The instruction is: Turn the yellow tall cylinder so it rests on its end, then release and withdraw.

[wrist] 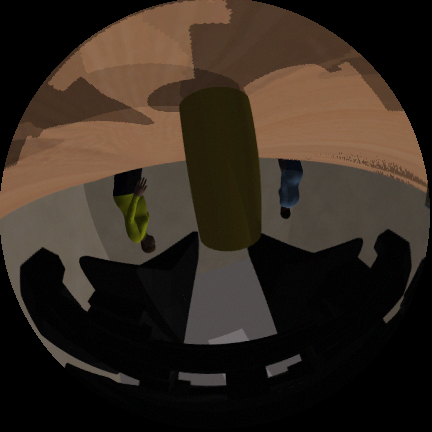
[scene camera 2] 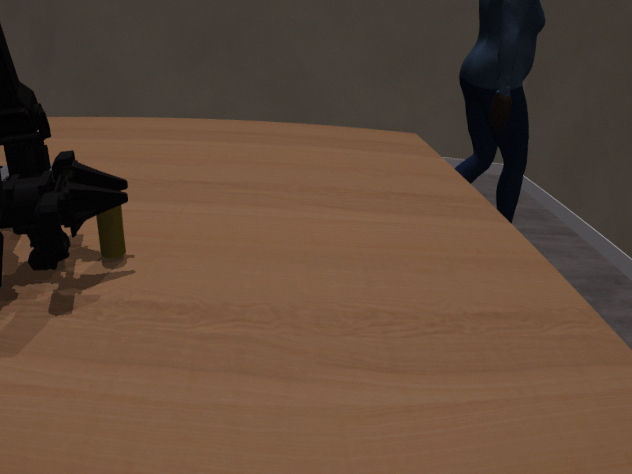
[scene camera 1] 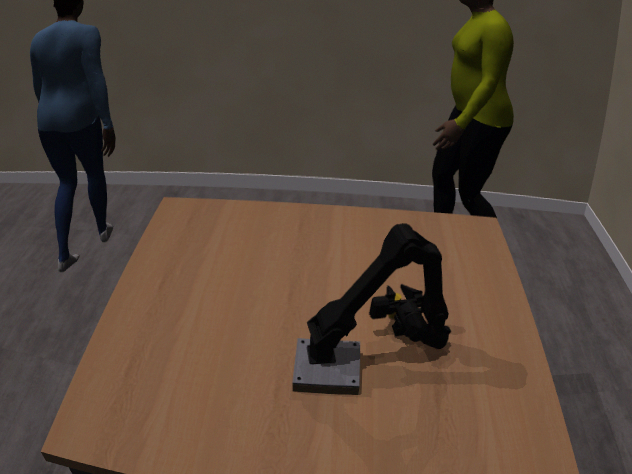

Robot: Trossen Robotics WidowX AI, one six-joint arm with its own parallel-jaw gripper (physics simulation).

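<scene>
The yellow tall cylinder is near upright, leaning slightly in the scene camera 2 view. Its lower end is at the table top; exact contact is hard to tell. My gripper is open a little, with its fingertips either side of the cylinder's upper end. The fingers hide that upper end in the scene camera 2 view, and the arm and gripper hide most of the cylinder in the scene camera 1 view.
The arm's grey base plate is on the table, left of and nearer than the gripper in the scene camera 1 view. A person in yellow and a person in blue stand beyond the table.
</scene>
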